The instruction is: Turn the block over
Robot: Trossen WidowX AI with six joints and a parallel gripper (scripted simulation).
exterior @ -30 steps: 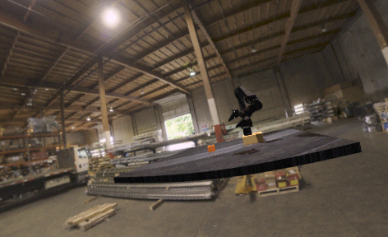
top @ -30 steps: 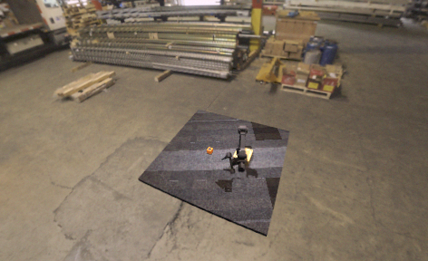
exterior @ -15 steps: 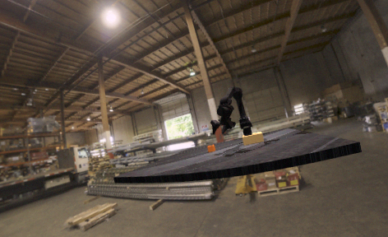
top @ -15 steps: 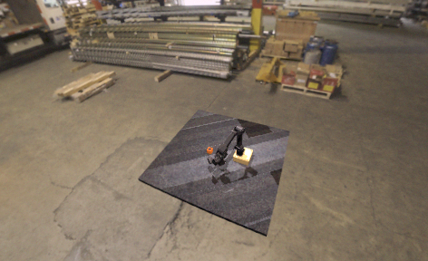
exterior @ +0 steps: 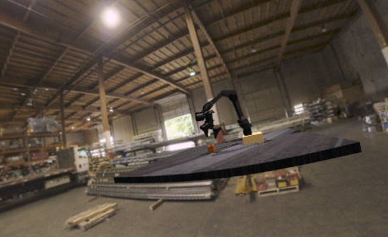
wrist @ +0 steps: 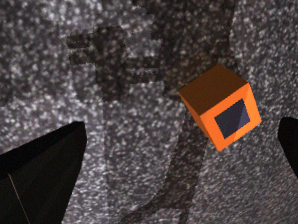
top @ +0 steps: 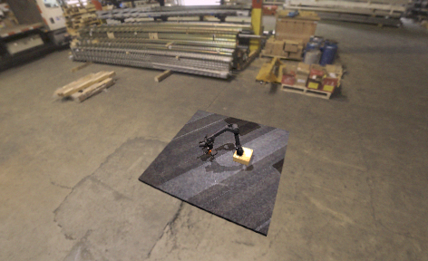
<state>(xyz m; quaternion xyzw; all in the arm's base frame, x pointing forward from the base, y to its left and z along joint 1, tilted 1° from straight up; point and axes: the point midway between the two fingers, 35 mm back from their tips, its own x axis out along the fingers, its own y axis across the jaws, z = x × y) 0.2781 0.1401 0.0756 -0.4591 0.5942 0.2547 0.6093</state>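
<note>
My gripper tip is 40 mm short of the orange block, 80 mm to the left of it and 80 mm above it.
</note>
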